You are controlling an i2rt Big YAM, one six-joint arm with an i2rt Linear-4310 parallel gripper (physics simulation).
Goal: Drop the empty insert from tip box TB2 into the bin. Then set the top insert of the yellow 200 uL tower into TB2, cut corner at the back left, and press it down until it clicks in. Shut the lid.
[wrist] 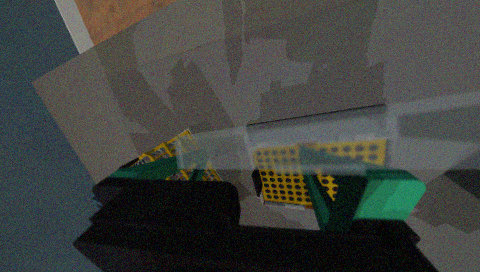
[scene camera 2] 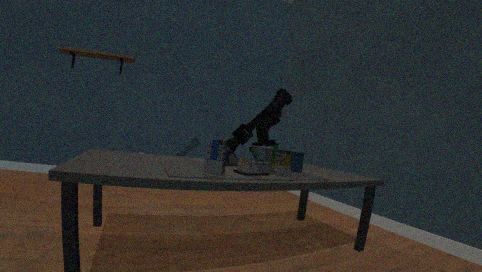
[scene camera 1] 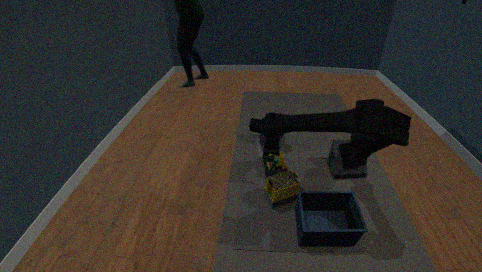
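Tip box TB2 (scene camera 1: 281, 160) stands on the grey mat with its clear lid (wrist: 276, 137) open. Its yellow empty insert (wrist: 282, 186) (scene camera 1: 282, 159) with dark holes lies inside. My gripper (scene camera 1: 272, 162) (wrist: 250, 152) (scene camera 2: 264, 147) is open and empty, low over the box. In the wrist view its right green finger lies over the insert and its left finger reaches past the box's end toward the tower. The yellow 200 uL tower (scene camera 1: 283, 184) (wrist: 162, 151) stands just in front of the box. The blue bin (scene camera 1: 329, 238) (scene camera 2: 297, 162) stands to the front right of the tower.
The arm's base (scene camera 1: 345, 168) sits behind the bin on the grey mat (scene camera 1: 256, 229). A person (scene camera 1: 188, 40) stands at the back left on the wooden floor. Other boxes (scene camera 2: 215, 149) stand on the table's left part in scene camera 2.
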